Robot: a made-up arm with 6 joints.
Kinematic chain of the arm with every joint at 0, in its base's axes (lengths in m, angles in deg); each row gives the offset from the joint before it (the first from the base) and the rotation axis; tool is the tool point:
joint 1: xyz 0 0 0.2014 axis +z
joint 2: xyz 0 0.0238 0 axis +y
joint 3: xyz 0 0 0.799 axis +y
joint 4: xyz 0 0 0.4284 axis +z
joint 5: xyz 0 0 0 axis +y
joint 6: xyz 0 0 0.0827 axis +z
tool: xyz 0 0 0
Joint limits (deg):
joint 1: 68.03..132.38
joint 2: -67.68..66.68
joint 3: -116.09..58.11
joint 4: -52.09..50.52
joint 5: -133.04..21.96
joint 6: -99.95..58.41
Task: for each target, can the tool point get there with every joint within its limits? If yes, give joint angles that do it. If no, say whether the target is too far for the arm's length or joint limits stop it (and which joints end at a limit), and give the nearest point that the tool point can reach.
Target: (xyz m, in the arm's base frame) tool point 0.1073 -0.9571 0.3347
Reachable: yes | joints 100.62 -56.73 -70.34 -35.09 -97.76 46.37
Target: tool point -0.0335 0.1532 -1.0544
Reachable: no: joint limits stop it (at a limit: joint 1, joint 2, joint 3) | nearest point -0.2731 -0.6033 0.0110 | short by 1.329 m
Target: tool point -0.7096 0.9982 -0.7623
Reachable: no: too far | nearest point -0.6554 0.9219 0.2041 | short by 0.971 m
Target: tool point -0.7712 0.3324 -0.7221
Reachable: no: joint limits stop it (at a limit: joint 1, joint 2, joint 3, joint 5) | nearest point -0.7874 0.8136 0.2053 | short by 1.045 m
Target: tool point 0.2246 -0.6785 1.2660
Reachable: yes | joints 109.74 -32.48 4.02 5.32 -51.95 -39.93
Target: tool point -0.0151 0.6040 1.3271
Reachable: yes | joints 93.29 28.08 6.62 39.68 -55.19 26.70
